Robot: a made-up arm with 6 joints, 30 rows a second.
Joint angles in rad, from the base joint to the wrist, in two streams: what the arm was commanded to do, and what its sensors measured. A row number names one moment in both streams.
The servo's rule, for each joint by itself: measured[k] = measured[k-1] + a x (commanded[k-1-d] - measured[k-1]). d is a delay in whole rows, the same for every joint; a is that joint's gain. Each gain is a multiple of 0.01, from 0.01 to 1. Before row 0 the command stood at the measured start. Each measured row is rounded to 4 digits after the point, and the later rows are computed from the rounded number. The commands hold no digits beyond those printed.
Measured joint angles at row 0: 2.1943 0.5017 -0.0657 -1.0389 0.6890 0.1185
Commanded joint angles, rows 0 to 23: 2.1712 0.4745 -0.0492 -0.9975 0.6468 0.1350; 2.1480 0.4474 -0.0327 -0.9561 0.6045 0.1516; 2.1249 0.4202 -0.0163 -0.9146 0.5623 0.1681; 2.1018 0.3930 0.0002 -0.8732 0.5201 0.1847; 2.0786 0.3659 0.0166 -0.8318 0.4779 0.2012; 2.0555 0.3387 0.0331 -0.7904 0.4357 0.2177; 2.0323 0.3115 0.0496 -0.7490 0.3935 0.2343; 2.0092 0.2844 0.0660 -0.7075 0.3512 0.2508; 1.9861 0.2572 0.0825 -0.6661 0.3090 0.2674; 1.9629 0.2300 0.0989 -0.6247 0.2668 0.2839; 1.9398 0.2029 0.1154 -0.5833 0.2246 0.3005; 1.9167 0.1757 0.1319 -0.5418 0.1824 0.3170; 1.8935 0.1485 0.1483 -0.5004 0.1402 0.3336; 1.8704 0.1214 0.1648 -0.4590 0.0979 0.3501; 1.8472 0.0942 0.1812 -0.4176 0.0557 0.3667; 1.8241 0.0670 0.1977 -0.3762 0.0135 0.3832; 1.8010 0.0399 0.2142 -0.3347 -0.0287 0.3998; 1.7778 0.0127 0.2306 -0.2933 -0.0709 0.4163; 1.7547 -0.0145 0.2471 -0.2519 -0.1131 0.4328; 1.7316 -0.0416 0.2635 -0.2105 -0.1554 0.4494; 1.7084 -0.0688 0.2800 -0.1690 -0.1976 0.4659; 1.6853 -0.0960 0.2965 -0.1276 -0.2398 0.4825; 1.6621 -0.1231 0.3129 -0.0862 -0.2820 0.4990; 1.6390 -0.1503 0.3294 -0.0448 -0.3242 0.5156
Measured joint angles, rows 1 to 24: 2.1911 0.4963 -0.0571 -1.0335 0.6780 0.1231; 2.1851 0.4865 -0.0444 -1.0234 0.6589 0.1311; 2.1767 0.4732 -0.0298 -1.0093 0.6338 0.1415; 2.1662 0.4572 -0.0142 -0.9916 0.6042 0.1536; 2.1539 0.4389 0.0018 -0.9708 0.5714 0.1669; 2.1401 0.4189 0.0181 -0.9473 0.5361 0.1811; 2.1250 0.3974 0.0345 -0.9215 0.4990 0.1960; 2.1088 0.3748 0.0509 -0.8937 0.4606 0.2113; 2.0916 0.3513 0.0673 -0.8641 0.4212 0.2270; 2.0736 0.3270 0.0837 -0.8330 0.3811 0.2429; 2.0549 0.3022 0.1002 -0.8005 0.3404 0.2590; 2.0356 0.2769 0.1167 -0.7669 0.2993 0.2752; 2.0157 0.2512 0.1331 -0.7323 0.2579 0.2916; 1.9954 0.2252 0.1496 -0.6968 0.2163 0.3080; 1.9747 0.1990 0.1660 -0.6605 0.1745 0.3244; 1.9536 0.1726 0.1825 -0.6235 0.1326 0.3409; 1.9322 0.1461 0.1990 -0.5860 0.0907 0.3574; 1.9106 0.1194 0.2154 -0.5479 0.0487 0.3739; 1.8888 0.0926 0.2319 -0.5094 0.0066 0.3904; 1.8668 0.0658 0.2483 -0.4705 -0.0355 0.4069; 1.8446 0.0389 0.2648 -0.4313 -0.0776 0.4234; 1.8223 0.0119 0.2813 -0.3918 -0.1198 0.4399; 1.7999 -0.0151 0.2977 -0.3521 -0.1620 0.4564; 1.7774 -0.0421 0.3142 -0.3122 -0.2042 0.4730
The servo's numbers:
d 0
a 0.14 0.20 0.52 0.13 0.26 0.28

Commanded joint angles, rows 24 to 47: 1.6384 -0.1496 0.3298 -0.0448 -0.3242 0.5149; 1.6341 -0.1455 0.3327 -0.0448 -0.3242 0.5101; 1.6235 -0.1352 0.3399 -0.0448 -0.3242 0.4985; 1.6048 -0.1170 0.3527 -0.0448 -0.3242 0.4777; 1.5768 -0.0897 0.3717 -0.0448 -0.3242 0.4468; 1.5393 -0.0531 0.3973 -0.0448 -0.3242 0.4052; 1.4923 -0.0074 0.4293 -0.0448 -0.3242 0.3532; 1.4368 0.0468 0.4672 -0.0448 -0.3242 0.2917; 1.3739 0.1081 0.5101 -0.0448 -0.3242 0.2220; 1.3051 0.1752 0.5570 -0.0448 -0.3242 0.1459; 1.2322 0.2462 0.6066 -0.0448 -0.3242 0.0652; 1.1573 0.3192 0.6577 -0.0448 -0.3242 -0.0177; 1.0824 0.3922 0.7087 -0.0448 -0.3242 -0.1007; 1.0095 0.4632 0.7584 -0.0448 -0.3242 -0.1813; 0.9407 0.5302 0.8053 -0.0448 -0.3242 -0.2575; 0.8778 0.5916 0.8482 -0.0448 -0.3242 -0.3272; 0.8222 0.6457 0.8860 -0.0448 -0.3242 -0.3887; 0.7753 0.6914 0.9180 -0.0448 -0.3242 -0.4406; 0.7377 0.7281 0.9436 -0.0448 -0.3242 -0.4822; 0.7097 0.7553 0.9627 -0.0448 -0.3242 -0.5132; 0.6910 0.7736 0.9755 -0.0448 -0.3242 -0.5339; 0.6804 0.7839 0.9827 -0.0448 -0.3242 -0.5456; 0.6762 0.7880 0.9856 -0.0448 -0.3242 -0.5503; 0.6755 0.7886 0.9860 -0.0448 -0.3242 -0.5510
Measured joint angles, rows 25 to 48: 1.7579 -0.0636 0.3223 -0.2774 -0.2354 0.4847; 1.7406 -0.0800 0.3277 -0.2472 -0.2585 0.4918; 1.7242 -0.0910 0.3340 -0.2209 -0.2756 0.4937; 1.7075 -0.0962 0.3437 -0.1980 -0.2882 0.4892; 1.6892 -0.0949 0.3583 -0.1781 -0.2976 0.4773; 1.6682 -0.0865 0.3786 -0.1608 -0.3045 0.4571; 1.6436 -0.0707 0.4050 -0.1457 -0.3096 0.4280; 1.6146 -0.0472 0.4373 -0.1326 -0.3134 0.3898; 1.5809 -0.0161 0.4752 -0.1212 -0.3162 0.3428; 1.5423 0.0222 0.5177 -0.1113 -0.3183 0.2877; 1.4989 0.0670 0.5639 -0.1027 -0.3198 0.2254; 1.4511 0.1174 0.6127 -0.0952 -0.3209 0.1573; 1.3995 0.1724 0.6626 -0.0886 -0.3218 0.0851; 1.3449 0.2306 0.7124 -0.0829 -0.3224 0.0105; 1.2883 0.2905 0.7607 -0.0779 -0.3229 -0.0645; 1.2308 0.3507 0.8062 -0.0736 -0.3232 -0.1381; 1.1736 0.4097 0.8477 -0.0699 -0.3235 -0.2083; 1.1178 0.4660 0.8843 -0.0666 -0.3237 -0.2733; 1.0646 0.5184 0.9151 -0.0638 -0.3238 -0.3318; 1.0149 0.5658 0.9399 -0.0613 -0.3239 -0.3826; 0.9696 0.6074 0.9584 -0.0592 -0.3240 -0.4250; 0.9291 0.6427 0.9710 -0.0573 -0.3241 -0.4588; 0.8937 0.6718 0.9786 -0.0557 -0.3241 -0.4844; 0.8632 0.6952 0.9824 -0.0543 -0.3241 -0.5030
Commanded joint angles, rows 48 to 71: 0.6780 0.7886 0.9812 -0.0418 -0.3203 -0.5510; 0.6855 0.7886 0.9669 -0.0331 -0.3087 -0.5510; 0.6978 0.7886 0.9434 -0.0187 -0.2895 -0.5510; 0.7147 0.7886 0.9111 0.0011 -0.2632 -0.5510; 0.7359 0.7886 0.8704 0.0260 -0.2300 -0.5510; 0.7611 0.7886 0.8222 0.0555 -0.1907 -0.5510; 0.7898 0.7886 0.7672 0.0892 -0.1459 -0.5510; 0.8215 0.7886 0.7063 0.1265 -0.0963 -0.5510; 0.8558 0.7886 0.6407 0.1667 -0.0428 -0.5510; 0.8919 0.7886 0.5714 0.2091 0.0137 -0.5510; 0.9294 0.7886 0.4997 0.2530 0.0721 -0.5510; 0.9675 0.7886 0.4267 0.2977 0.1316 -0.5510; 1.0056 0.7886 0.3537 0.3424 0.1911 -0.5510; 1.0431 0.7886 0.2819 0.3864 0.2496 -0.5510; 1.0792 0.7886 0.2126 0.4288 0.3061 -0.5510; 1.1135 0.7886 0.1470 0.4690 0.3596 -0.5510; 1.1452 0.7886 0.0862 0.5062 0.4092 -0.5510; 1.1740 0.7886 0.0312 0.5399 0.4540 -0.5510; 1.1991 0.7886 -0.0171 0.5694 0.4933 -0.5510; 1.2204 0.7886 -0.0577 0.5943 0.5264 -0.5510; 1.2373 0.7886 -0.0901 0.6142 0.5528 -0.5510; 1.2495 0.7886 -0.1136 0.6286 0.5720 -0.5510; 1.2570 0.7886 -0.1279 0.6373 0.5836 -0.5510; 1.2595 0.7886 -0.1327 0.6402 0.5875 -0.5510
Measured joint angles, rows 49 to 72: 0.8373 0.7139 0.9818 -0.0527 -0.3231 -0.5164; 0.8160 0.7288 0.9741 -0.0502 -0.3194 -0.5261; 0.7995 0.7408 0.9581 -0.0461 -0.3116 -0.5331; 0.7876 0.7504 0.9337 -0.0400 -0.2990 -0.5381; 0.7804 0.7580 0.9008 -0.0314 -0.2811 -0.5417; 0.7777 0.7641 0.8599 -0.0201 -0.2576 -0.5443; 0.7794 0.7690 0.8117 -0.0059 -0.2286 -0.5462; 0.7853 0.7729 0.7569 0.0113 -0.1942 -0.5475; 0.7952 0.7760 0.6965 0.0315 -0.1548 -0.5485; 0.8087 0.7785 0.6314 0.0546 -0.1110 -0.5492; 0.8256 0.7805 0.5629 0.0804 -0.0634 -0.5497; 0.8455 0.7821 0.4921 0.1086 -0.0127 -0.5501; 0.8679 0.7834 0.4201 0.1390 0.0403 -0.5504; 0.8924 0.7844 0.3482 0.1712 0.0947 -0.5506; 0.9186 0.7852 0.2777 0.2047 0.1497 -0.5507; 0.9459 0.7859 0.2097 0.2391 0.2043 -0.5508; 0.9738 0.7864 0.1455 0.2738 0.2576 -0.5509; 1.0018 0.7868 0.0861 0.3084 0.3087 -0.5509; 1.0294 0.7872 0.0324 0.3423 0.3567 -0.5509; 1.0561 0.7875 -0.0145 0.3751 0.4008 -0.5509; 1.0815 0.7877 -0.0538 0.4062 0.4403 -0.5509; 1.1050 0.7879 -0.0849 0.4351 0.4745 -0.5509; 1.1263 0.7880 -0.1073 0.4614 0.5029 -0.5509; 1.1449 0.7881 -0.1205 0.4846 0.5249 -0.5509
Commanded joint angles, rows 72 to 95: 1.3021 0.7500 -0.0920 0.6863 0.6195 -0.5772; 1.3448 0.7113 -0.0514 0.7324 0.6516 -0.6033; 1.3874 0.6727 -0.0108 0.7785 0.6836 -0.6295; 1.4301 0.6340 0.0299 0.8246 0.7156 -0.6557; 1.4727 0.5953 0.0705 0.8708 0.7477 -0.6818; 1.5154 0.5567 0.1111 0.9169 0.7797 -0.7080; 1.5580 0.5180 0.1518 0.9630 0.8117 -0.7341; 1.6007 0.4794 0.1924 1.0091 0.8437 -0.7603; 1.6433 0.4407 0.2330 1.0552 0.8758 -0.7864; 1.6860 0.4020 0.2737 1.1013 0.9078 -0.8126; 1.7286 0.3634 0.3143 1.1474 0.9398 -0.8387; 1.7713 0.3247 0.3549 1.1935 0.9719 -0.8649; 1.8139 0.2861 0.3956 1.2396 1.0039 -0.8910; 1.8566 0.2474 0.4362 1.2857 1.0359 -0.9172; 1.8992 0.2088 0.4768 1.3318 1.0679 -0.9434; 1.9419 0.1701 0.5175 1.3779 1.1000 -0.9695; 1.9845 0.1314 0.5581 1.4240 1.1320 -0.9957; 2.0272 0.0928 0.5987 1.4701 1.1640 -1.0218; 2.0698 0.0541 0.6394 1.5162 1.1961 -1.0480; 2.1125 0.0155 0.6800 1.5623 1.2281 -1.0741; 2.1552 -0.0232 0.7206 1.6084 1.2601 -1.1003; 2.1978 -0.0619 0.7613 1.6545 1.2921 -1.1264; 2.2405 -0.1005 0.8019 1.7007 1.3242 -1.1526; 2.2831 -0.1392 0.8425 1.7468 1.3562 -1.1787
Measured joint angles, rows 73 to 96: 1.1669 0.7805 -0.1057 0.5108 0.5495 -0.5583; 1.1918 0.7667 -0.0775 0.5396 0.5760 -0.5709; 1.2192 0.7479 -0.0428 0.5707 0.6040 -0.5873; 1.2487 0.7251 -0.0050 0.6037 0.6330 -0.6065; 1.2801 0.6991 0.0343 0.6384 0.6628 -0.6276; 1.3130 0.6706 0.0742 0.6746 0.6932 -0.6501; 1.3473 0.6401 0.1146 0.7121 0.7240 -0.6736; 1.3828 0.6080 0.1551 0.7507 0.7551 -0.6979; 1.4193 0.5745 0.1956 0.7903 0.7865 -0.7227; 1.4566 0.5400 0.2362 0.8307 0.8180 -0.7479; 1.4947 0.5047 0.2768 0.8719 0.8497 -0.7733; 1.5334 0.4687 0.3174 0.9137 0.8815 -0.7989; 1.5727 0.4322 0.3581 0.9561 0.9133 -0.8247; 1.6124 0.3952 0.3987 0.9989 0.9452 -0.8506; 1.6526 0.3579 0.4393 1.0422 0.9771 -0.8766; 1.6931 0.3203 0.4800 1.0858 1.0091 -0.9026; 1.7339 0.2825 0.5206 1.1298 1.0411 -0.9287; 1.7750 0.2446 0.5612 1.1740 1.0731 -0.9548; 1.8163 0.2065 0.6019 1.2185 1.1051 -0.9809; 1.8578 0.1683 0.6425 1.2632 1.1371 -1.0070; 1.8994 0.1300 0.6831 1.3081 1.1691 -1.0331; 1.9412 0.0916 0.7238 1.3531 1.2011 -1.0592; 1.9831 0.0532 0.7644 1.3983 1.2331 -1.0854; 2.0251 0.0147 0.8050 1.4436 1.2651 -1.1115
